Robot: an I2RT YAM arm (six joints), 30 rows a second.
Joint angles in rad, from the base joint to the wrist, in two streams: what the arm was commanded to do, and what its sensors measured. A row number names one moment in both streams.
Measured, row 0: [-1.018 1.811 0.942 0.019 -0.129 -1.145]
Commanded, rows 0 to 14: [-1.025 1.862 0.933 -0.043 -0.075 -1.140]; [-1.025 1.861 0.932 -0.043 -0.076 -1.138]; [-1.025 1.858 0.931 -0.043 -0.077 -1.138]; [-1.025 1.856 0.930 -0.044 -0.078 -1.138]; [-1.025 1.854 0.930 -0.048 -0.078 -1.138]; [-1.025 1.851 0.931 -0.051 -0.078 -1.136]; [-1.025 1.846 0.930 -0.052 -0.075 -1.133]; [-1.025 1.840 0.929 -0.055 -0.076 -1.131]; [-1.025 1.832 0.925 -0.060 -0.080 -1.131]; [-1.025 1.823 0.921 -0.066 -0.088 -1.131]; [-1.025 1.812 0.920 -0.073 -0.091 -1.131]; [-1.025 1.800 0.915 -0.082 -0.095 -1.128]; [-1.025 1.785 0.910 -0.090 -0.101 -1.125]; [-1.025 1.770 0.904 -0.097 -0.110 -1.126]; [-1.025 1.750 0.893 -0.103 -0.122 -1.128]
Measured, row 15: [-1.021 1.790 0.931 -0.004 -0.122 -1.143]
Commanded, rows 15 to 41: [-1.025 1.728 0.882 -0.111 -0.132 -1.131]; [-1.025 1.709 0.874 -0.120 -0.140 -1.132]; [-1.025 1.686 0.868 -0.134 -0.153 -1.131]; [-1.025 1.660 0.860 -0.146 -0.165 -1.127]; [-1.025 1.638 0.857 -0.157 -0.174 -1.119]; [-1.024 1.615 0.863 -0.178 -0.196 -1.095]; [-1.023 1.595 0.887 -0.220 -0.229 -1.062]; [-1.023 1.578 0.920 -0.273 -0.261 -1.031]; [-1.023 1.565 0.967 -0.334 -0.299 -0.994]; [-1.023 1.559 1.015 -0.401 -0.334 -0.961]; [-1.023 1.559 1.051 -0.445 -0.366 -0.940]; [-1.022 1.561 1.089 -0.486 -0.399 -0.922]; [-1.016 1.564 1.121 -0.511 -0.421 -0.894]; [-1.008 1.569 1.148 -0.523 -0.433 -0.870]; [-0.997 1.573 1.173 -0.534 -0.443 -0.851]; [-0.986 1.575 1.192 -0.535 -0.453 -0.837]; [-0.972 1.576 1.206 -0.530 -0.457 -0.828]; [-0.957 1.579 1.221 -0.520 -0.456 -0.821]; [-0.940 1.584 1.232 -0.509 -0.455 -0.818]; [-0.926 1.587 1.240 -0.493 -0.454 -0.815]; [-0.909 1.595 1.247 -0.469 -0.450 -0.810]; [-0.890 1.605 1.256 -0.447 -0.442 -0.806]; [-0.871 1.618 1.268 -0.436 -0.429 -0.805]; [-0.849 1.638 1.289 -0.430 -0.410 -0.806]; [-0.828 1.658 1.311 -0.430 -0.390 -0.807]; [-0.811 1.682 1.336 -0.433 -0.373 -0.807]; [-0.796 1.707 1.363 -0.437 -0.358 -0.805]
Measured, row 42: [-0.831 1.651 1.305 -0.438 -0.399 -0.831]
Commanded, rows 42 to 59: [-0.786 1.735 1.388 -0.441 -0.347 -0.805]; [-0.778 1.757 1.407 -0.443 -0.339 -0.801]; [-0.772 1.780 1.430 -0.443 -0.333 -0.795]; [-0.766 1.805 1.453 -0.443 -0.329 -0.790]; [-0.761 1.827 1.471 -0.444 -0.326 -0.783]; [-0.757 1.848 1.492 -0.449 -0.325 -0.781]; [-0.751 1.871 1.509 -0.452 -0.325 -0.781]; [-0.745 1.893 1.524 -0.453 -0.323 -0.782]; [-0.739 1.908 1.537 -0.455 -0.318 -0.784]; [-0.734 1.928 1.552 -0.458 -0.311 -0.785]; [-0.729 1.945 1.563 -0.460 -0.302 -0.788]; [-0.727 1.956 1.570 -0.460 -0.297 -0.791]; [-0.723 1.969 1.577 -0.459 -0.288 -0.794]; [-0.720 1.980 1.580 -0.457 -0.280 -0.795]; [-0.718 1.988 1.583 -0.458 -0.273 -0.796]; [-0.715 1.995 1.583 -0.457 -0.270 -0.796]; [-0.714 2.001 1.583 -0.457 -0.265 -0.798]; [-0.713 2.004 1.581 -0.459 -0.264 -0.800]
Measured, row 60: [-0.721 1.986 1.562 -0.440 -0.290 -0.803]
